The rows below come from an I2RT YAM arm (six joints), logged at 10 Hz.
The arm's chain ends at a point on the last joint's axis. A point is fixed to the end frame.
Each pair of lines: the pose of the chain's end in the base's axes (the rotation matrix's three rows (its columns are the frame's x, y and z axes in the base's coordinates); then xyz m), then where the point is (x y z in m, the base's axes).
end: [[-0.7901, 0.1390, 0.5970], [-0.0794, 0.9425, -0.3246], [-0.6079, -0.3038, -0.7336]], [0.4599, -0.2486, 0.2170]
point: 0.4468 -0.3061 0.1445
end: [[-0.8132, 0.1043, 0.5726], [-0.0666, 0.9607, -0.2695], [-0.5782, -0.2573, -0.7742]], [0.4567, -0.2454, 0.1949]
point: 0.4418 -0.2992 0.1200
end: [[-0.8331, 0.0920, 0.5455], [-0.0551, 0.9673, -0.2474], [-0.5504, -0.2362, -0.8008]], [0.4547, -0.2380, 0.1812]
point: 0.4373 -0.2900 0.1055
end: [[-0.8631, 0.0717, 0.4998], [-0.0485, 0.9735, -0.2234], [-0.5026, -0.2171, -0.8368]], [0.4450, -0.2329, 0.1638]
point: 0.4236 -0.2832 0.0880
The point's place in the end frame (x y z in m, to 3 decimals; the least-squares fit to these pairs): 0.059 -0.034 0.064
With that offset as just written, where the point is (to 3 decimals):
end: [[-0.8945, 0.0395, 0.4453], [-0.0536, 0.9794, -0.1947], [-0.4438, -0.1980, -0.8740]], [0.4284, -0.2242, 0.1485]
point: 0.403 -0.273 0.073
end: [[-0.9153, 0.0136, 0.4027], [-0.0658, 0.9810, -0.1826], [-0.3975, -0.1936, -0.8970]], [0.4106, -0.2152, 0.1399]
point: 0.382 -0.264 0.066
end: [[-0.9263, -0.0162, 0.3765], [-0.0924, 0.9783, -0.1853], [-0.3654, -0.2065, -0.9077]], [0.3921, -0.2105, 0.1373]
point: 0.362 -0.261 0.065
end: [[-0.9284, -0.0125, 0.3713], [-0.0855, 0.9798, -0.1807], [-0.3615, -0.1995, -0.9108]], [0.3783, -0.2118, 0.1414]
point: 0.348 -0.262 0.069
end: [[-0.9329, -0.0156, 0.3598], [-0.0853, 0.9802, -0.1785], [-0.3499, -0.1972, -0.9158]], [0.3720, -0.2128, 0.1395]
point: 0.341 -0.263 0.067
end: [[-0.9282, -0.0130, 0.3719], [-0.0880, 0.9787, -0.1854], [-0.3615, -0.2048, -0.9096]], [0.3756, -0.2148, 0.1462]
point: 0.345 -0.265 0.074
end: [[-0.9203, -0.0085, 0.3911], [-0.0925, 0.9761, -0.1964], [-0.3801, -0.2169, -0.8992]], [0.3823, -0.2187, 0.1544]
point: 0.353 -0.270 0.082
